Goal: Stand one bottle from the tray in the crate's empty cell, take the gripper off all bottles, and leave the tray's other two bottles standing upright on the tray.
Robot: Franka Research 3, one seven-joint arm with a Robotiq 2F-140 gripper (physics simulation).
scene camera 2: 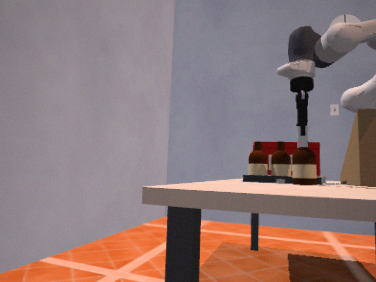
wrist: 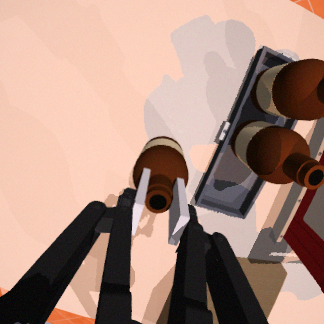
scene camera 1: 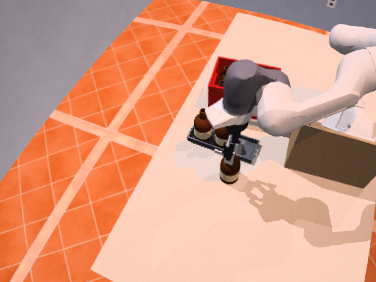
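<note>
My gripper (scene camera 1: 230, 152) (scene camera 2: 302, 139) (wrist: 159, 184) points down and is shut on the neck of a brown bottle (scene camera 1: 229, 172) (scene camera 2: 304, 165) (wrist: 161, 160). This bottle is about upright beside the tray (scene camera 1: 250, 148) (scene camera 2: 247, 178) (wrist: 225, 172), with its base at or very near the table top. Two other brown bottles stand upright on the tray: one at the far end (scene camera 1: 202, 126) (scene camera 2: 258, 159) (wrist: 300, 90) and one in the middle (scene camera 1: 220, 136) (scene camera 2: 281, 159) (wrist: 270, 150). The red crate (scene camera 1: 215, 95) (scene camera 2: 270, 145) (wrist: 311, 250) is behind the tray, partly hidden by the arm; its empty cell cannot be made out.
A brown box (scene camera 1: 327, 155) (scene camera 2: 367, 150) (wrist: 260, 280) stands on the table (scene camera 1: 165, 235) (scene camera 2: 200, 192) (wrist: 60, 125), to the right of the tray in scene camera 1. The arm reaches over from the right, above the crate. The table's left edge runs past the tray's far end.
</note>
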